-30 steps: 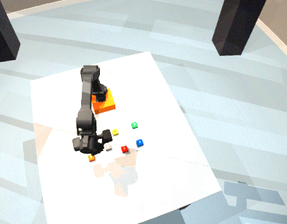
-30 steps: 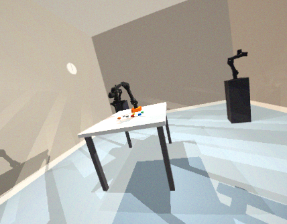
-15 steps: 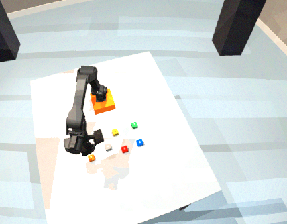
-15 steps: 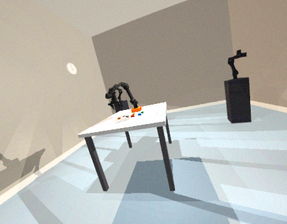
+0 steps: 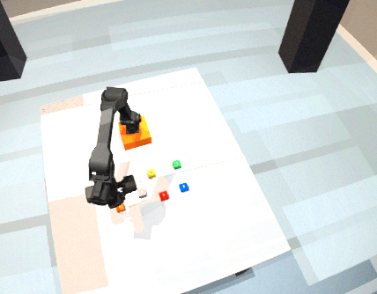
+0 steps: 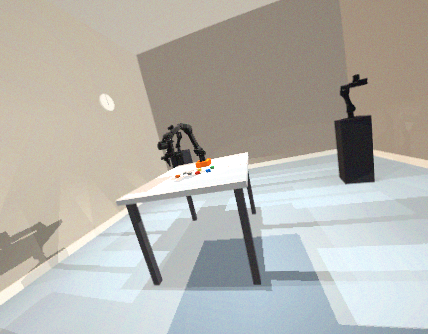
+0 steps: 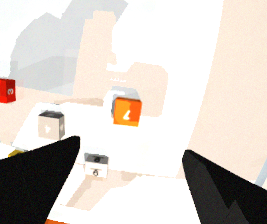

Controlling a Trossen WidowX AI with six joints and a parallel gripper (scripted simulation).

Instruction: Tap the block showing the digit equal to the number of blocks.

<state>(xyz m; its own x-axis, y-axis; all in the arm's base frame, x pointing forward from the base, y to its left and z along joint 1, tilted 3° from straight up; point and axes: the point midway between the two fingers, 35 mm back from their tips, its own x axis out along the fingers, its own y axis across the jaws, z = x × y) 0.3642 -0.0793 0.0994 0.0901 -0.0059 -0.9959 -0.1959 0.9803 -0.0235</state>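
My gripper tip is now 9 cm above the orange block. Round my gripper tip: white block 10 cm behind, 2 cm to the left, 9 cm below; yellow block 14 cm behind, 15 cm to the left, 9 cm below; red block 3 cm behind, 19 cm to the left, 9 cm below.
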